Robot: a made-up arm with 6 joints. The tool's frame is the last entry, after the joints. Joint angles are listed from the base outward. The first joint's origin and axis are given. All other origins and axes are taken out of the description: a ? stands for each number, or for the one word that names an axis. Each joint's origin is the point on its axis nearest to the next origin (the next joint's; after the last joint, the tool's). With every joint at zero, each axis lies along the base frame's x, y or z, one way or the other. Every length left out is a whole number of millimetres.
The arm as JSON. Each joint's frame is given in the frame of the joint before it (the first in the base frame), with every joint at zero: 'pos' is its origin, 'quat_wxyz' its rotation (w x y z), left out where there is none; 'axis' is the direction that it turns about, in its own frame. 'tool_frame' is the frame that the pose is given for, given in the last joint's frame.
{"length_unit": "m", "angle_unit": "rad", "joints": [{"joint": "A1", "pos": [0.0, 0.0, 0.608], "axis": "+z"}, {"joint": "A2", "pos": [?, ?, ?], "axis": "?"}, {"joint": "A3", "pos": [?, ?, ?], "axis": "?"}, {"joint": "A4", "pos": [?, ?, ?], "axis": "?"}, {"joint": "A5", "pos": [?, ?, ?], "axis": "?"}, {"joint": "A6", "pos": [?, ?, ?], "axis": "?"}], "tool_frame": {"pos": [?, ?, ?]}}
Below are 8 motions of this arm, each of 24 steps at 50 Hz.
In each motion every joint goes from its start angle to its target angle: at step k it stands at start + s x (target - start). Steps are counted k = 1, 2, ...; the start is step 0. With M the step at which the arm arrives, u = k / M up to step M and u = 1 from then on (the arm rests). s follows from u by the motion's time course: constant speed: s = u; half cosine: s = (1 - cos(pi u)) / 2; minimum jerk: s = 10 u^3 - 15 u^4 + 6 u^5.
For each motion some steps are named. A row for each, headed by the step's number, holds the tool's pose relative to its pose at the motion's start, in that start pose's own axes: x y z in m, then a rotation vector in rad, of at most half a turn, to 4 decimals.
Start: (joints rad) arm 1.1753 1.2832 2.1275 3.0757 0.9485 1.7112
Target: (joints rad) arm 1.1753 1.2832 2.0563 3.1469 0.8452 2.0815
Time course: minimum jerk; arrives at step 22
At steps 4, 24:
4: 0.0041 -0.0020 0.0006 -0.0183 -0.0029 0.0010
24: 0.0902 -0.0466 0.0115 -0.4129 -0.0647 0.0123

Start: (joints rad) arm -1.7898 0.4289 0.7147 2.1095 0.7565 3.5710
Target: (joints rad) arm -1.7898 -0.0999 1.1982 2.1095 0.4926 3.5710
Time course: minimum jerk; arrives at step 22
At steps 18, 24:
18: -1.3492 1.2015 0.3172 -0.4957 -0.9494 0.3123
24: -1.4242 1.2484 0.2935 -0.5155 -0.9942 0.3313

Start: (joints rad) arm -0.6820 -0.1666 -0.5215 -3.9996 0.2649 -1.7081
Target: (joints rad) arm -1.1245 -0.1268 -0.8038 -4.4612 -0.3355 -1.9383
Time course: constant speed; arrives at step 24
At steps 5, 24:
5: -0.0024 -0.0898 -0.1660 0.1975 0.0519 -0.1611
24: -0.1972 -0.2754 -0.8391 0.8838 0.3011 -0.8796

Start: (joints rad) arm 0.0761 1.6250 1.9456 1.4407 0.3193 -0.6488
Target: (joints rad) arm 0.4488 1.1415 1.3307 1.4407 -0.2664 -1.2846
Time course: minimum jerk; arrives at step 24
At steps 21, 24:
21: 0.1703 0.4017 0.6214 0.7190 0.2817 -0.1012
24: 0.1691 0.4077 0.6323 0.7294 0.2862 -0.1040

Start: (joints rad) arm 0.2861 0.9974 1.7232 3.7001 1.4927 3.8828
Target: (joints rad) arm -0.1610 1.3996 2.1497 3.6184 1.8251 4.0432
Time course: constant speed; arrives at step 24
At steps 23, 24:
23: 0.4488 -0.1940 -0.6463 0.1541 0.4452 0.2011
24: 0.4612 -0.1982 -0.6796 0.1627 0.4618 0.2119

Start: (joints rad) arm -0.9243 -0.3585 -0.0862 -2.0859 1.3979 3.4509
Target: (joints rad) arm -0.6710 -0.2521 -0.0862 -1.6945 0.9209 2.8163
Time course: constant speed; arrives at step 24
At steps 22, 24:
22: -0.2338 0.1680 0.2650 0.2861 -0.6113 -0.2333
24: -0.2616 0.1882 0.2852 0.3046 -0.6756 -0.2333

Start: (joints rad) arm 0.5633 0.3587 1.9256 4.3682 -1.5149 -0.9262
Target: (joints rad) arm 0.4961 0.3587 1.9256 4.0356 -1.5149 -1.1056
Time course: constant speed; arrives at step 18
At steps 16, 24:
16: -0.0158 0.0309 -0.0396 0.1718 0.1991 0.1264
24: -0.0185 0.0348 -0.0445 0.1930 0.2255 0.1400

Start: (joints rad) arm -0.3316 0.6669 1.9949 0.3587 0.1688 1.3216
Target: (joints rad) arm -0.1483 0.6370 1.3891 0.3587 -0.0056 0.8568
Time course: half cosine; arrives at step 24
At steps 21, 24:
21: -0.2523 0.8197 0.3718 0.6076 0.0621 0.7121
24: -0.2723 0.8457 0.3915 0.6285 0.0685 0.7409

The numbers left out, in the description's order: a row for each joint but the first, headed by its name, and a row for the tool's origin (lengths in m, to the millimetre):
A2: xyz 0.137 0.0 0.0, axis +y
A3: xyz 0.0 0.0 0.721, axis -y
A4: xyz 1.449 0.0 0.21, axis -x
A5: xyz 0.0 0.0 0.0, axis -y
A6: xyz 0.198 0.0 0.0, axis -x
tool: xyz 0.0 0.0 0.0

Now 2 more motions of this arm.
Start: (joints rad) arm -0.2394 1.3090 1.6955 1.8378 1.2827 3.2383
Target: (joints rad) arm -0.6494 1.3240 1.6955 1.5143 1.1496 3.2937
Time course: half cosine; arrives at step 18
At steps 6, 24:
6: -0.2021 -0.0614 0.0684 0.0227 -0.1277 0.0198
24: -0.8589 -0.1852 0.1597 0.0561 -0.5232 0.0747

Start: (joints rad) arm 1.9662 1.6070 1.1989 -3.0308 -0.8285 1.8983
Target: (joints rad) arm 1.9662 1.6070 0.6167 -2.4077 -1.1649 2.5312
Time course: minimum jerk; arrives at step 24
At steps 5, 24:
5: -0.0355 -0.0384 -0.0263 -0.0640 0.0365 -0.0033
24: -0.7348 -0.4212 -0.3599 -0.7324 0.6500 0.2129

